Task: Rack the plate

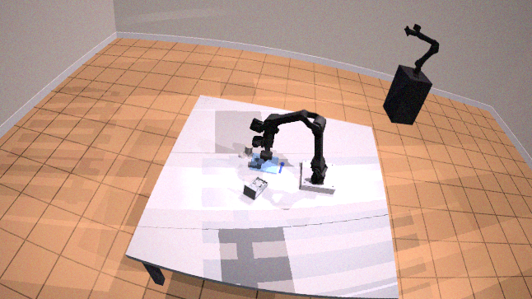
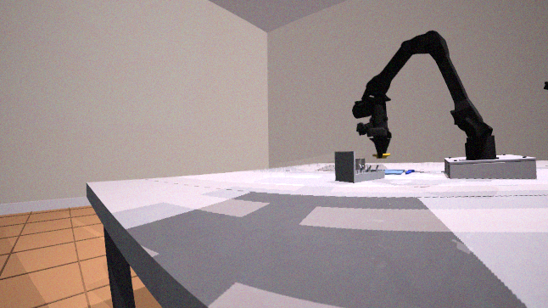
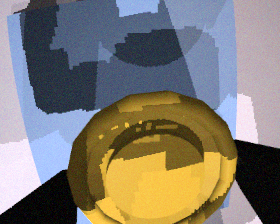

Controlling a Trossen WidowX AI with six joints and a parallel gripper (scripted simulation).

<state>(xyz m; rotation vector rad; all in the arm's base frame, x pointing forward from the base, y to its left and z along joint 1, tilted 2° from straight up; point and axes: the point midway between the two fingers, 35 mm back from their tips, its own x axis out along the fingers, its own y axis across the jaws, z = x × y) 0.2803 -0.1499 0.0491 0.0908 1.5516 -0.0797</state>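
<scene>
Now: the light blue mat 5 cm below my gripper tip. Round my gripper tip: small pale cup 9 cm ahead, 8 cm to the right, 3 cm below; then yellow plate 1 cm above; then blue spoon 10 cm behind, 5 cm below, 2 cm to the left.
</scene>
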